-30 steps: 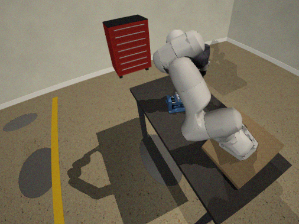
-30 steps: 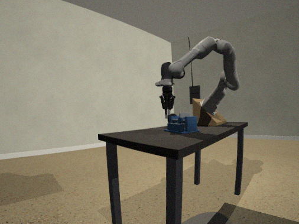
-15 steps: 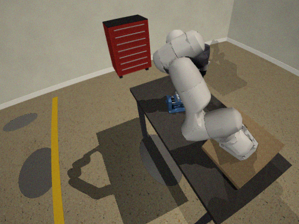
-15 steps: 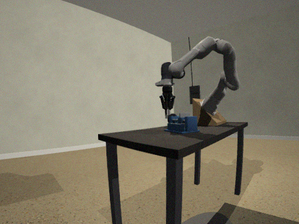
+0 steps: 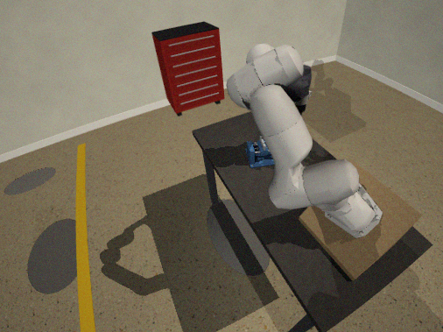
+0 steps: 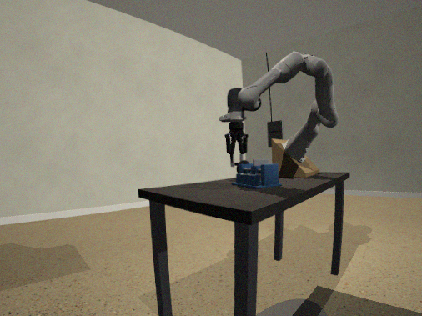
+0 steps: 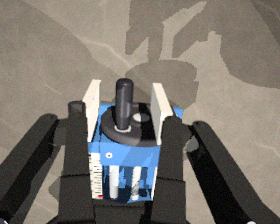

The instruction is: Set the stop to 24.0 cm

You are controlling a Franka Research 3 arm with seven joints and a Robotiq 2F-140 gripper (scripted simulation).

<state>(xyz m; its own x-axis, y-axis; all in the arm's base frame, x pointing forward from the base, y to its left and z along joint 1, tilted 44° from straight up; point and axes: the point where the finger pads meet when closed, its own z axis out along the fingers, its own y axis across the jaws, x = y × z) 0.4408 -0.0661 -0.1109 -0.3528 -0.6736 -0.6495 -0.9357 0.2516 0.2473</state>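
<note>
My gripper is now 20 mm above the handwheel grip.
</note>
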